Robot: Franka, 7 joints.
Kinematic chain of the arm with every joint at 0, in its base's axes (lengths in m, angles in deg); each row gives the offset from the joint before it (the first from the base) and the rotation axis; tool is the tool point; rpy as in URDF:
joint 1: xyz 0 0 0.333 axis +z
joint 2: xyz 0 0 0 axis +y
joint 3: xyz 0 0 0.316 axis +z
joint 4: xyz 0.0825 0 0 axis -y
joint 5: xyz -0.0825 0 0.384 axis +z
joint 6: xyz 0 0 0 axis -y
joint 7: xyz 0.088 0 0 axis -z
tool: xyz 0 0 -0.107 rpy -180 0 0
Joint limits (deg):
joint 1: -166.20..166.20
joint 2: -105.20..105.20
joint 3: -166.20..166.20
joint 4: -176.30..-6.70
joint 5: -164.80..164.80
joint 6: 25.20..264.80
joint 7: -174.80..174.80
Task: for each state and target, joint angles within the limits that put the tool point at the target. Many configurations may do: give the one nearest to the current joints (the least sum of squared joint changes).
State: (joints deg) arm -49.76 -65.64 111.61 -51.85 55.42 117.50 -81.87
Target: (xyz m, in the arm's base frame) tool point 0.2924 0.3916 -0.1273
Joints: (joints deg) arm -69.83 -98.14 129.57 -92.37 51.57 106.22 -81.87
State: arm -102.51 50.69 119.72 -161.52 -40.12 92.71 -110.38
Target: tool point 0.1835 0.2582 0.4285
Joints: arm -80.42 53.58 142.74 -154.76 -35.81 101.45 -110.38
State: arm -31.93 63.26 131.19 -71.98 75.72 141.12 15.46
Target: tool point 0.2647 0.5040 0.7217
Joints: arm -14.35 57.91 115.59 -98.91 76.02 142.82 15.46
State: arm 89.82 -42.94 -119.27 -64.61 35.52 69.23 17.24
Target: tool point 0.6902 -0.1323 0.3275
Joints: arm 126.71 -65.44 -122.29 -69.36 35.81 84.98 17.24
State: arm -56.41 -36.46 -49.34 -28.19 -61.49 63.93 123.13
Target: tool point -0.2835 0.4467 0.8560
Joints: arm -78.62 -42.87 -51.29 -12.10 -64.73 60.24 123.13
